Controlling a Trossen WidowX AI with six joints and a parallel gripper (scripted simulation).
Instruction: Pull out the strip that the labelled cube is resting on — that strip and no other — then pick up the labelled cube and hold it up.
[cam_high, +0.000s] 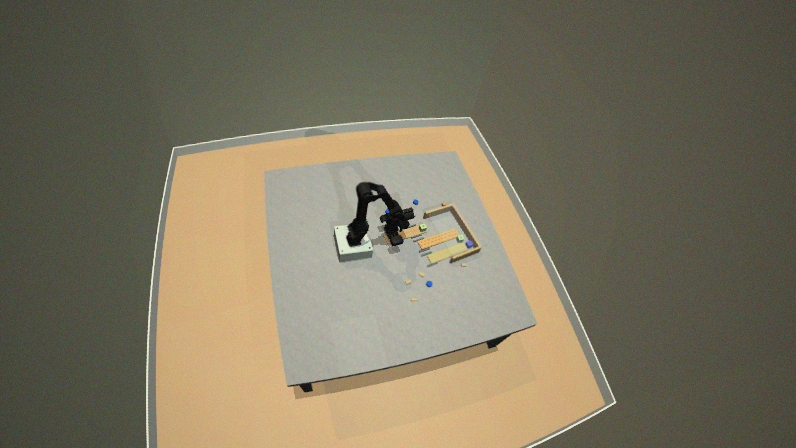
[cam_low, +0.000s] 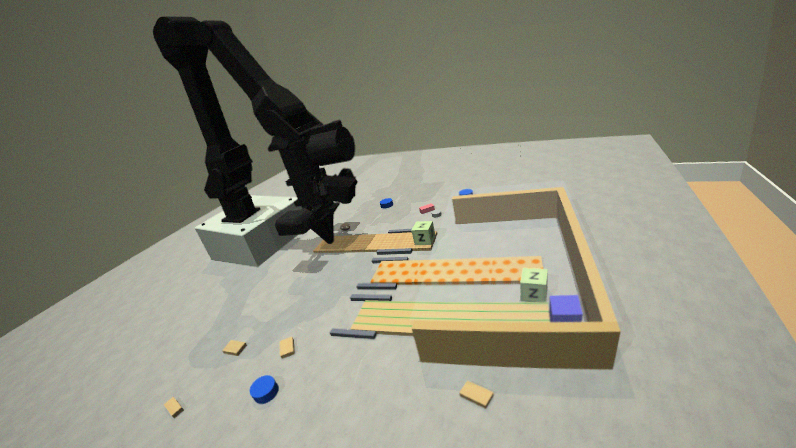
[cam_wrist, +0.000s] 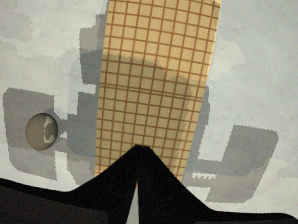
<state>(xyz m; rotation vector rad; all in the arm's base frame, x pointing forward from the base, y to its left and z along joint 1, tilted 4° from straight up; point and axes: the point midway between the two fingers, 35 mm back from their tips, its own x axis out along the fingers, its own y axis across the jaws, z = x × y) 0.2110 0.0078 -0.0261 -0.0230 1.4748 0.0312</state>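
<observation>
Right now my gripper tip is 90 mm short of the tan grid-patterned strip. From my gripper tip the other things lie so: pink piece 160 mm ahead, 130 mm to the left; then pebble 60 mm to the left.
</observation>
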